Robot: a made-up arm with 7 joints.
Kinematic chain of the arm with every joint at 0, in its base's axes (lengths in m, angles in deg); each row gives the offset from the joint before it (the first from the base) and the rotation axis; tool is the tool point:
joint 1: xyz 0 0 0.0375 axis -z
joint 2: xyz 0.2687 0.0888 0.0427 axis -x
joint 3: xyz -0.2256 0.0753 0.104 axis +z
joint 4: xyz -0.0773 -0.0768 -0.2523 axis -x
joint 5: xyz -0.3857 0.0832 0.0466 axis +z
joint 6: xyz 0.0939 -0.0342 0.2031 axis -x
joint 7: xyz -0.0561 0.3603 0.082 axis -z
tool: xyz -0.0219 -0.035 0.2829
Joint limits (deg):
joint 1: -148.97..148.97
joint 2: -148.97..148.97
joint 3: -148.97..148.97
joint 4: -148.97..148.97
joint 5: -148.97..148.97
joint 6: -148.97..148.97
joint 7: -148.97..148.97
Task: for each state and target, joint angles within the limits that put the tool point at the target. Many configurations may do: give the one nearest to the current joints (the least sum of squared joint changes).
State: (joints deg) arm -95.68 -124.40 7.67 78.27 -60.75 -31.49 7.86
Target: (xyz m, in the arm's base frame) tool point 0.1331 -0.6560 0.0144
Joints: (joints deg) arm -78.83 -139.00 39.20 47.94 -62.87 -33.22 4.98
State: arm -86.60 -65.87 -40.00 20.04 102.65 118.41 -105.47
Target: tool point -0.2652 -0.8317 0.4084
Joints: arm -113.64 -58.66 -34.21 24.72 99.75 84.13 -108.96
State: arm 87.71 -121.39 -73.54 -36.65 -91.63 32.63 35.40
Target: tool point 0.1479 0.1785 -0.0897
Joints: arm 103.27 -130.86 -47.71 -47.13 -99.21 34.57 37.46
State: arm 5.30 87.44 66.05 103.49 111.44 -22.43 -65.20
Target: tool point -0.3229 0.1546 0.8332
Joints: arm 15.22 97.68 103.25 87.08 120.35 -6.59 -63.26
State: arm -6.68 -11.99 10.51 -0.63 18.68 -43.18 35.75
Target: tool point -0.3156 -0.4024 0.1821
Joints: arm 12.79 -36.14 2.35 -14.17 30.43 -83.49 30.05
